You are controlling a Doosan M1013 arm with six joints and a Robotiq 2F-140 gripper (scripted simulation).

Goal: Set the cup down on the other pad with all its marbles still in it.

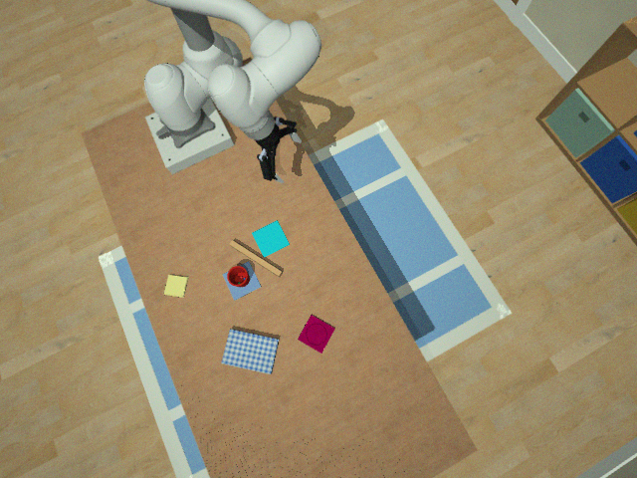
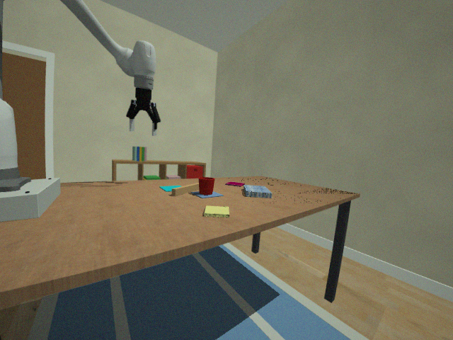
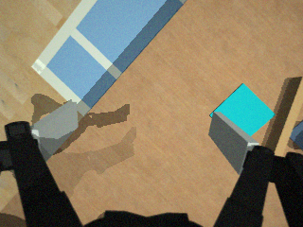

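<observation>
Right now the red cup is 35 cm to the right of my hand, 26 cm below it and 18 cm ahead of it. From my hand the other things lie so: wooden rail (28 cm below, 27 cm to the right, 14 cm ahead); blue marble (34 cm to the right, 27 cm below, 19 cm ahead); cyan pad (29 cm below, 18 cm to the right, 10 cm ahead).
</observation>
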